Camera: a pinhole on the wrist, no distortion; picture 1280 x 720 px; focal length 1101.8 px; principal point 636.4 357.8 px. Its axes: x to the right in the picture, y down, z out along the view. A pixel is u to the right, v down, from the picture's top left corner.
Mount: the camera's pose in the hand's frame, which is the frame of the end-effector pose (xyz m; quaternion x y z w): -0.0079 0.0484 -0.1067 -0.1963 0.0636 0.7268 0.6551
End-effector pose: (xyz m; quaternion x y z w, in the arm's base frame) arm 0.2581 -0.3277 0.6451 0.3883 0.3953 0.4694 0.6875
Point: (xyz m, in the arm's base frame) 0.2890 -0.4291 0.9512
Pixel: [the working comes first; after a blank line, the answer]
In the camera's frame: 0.0875 0.0627 0.3410

919.1 560.4
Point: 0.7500 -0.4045 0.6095
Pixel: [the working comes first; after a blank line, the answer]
In the camera's frame: -0.4551 -0.1164 0.3992

outside the picture
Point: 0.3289 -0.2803 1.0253
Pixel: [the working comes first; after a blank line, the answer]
In the camera's frame: 0.1488 -0.0914 0.3824

1065.3 94.4
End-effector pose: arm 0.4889 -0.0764 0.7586 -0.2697 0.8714 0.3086 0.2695
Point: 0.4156 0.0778 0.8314
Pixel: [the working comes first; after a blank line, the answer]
In the camera's frame: 0.0698 -0.0081 0.1813

1060.6 308.8
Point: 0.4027 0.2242 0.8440
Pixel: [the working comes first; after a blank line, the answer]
In the camera's frame: 0.1426 0.0051 0.3089

1145.0 375.9
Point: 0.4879 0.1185 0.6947
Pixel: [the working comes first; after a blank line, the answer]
In the camera's frame: -0.0509 -0.0443 0.2798

436.1 183.3
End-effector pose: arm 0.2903 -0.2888 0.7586 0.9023 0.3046 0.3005 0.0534
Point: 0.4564 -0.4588 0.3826
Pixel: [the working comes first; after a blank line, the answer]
In the camera's frame: -0.1055 0.0827 0.5117

409.1 535.9
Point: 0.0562 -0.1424 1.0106
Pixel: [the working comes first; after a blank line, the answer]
In the camera's frame: -0.1253 -0.0061 -0.2923

behind the camera
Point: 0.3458 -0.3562 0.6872
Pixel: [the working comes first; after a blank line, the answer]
In the camera's frame: -0.0545 -0.0016 0.1864

314.4 348.1
